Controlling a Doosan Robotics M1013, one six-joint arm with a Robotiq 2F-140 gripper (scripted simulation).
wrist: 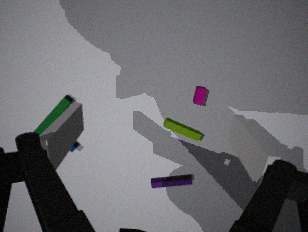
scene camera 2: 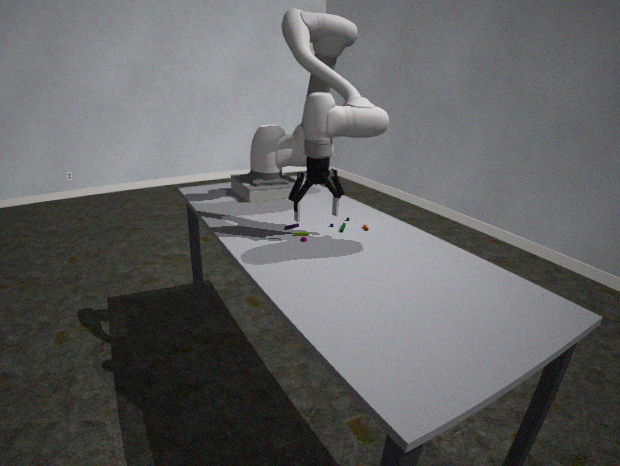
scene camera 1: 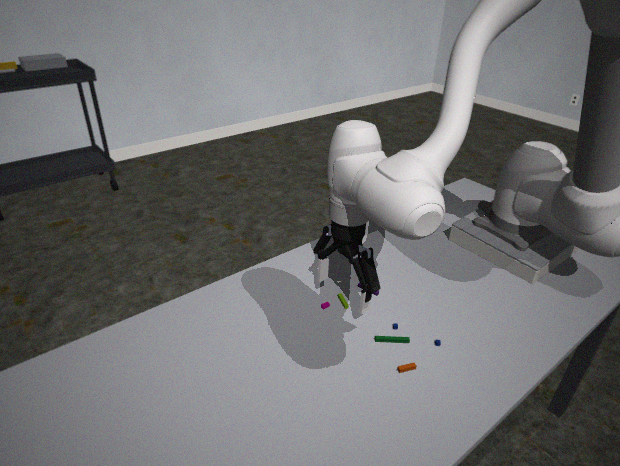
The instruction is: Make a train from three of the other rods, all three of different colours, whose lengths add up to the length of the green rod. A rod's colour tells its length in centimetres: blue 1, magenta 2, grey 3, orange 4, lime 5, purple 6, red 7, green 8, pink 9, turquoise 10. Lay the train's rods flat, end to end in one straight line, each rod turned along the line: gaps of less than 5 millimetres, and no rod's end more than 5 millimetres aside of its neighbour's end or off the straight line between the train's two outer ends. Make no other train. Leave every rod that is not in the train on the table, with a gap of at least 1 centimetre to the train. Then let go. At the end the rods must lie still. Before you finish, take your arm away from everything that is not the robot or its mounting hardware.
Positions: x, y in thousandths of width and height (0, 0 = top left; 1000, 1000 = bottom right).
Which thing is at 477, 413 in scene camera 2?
My gripper.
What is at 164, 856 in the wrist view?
My gripper.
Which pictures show my gripper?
The wrist view, scene camera 2 and scene camera 1: all of them.
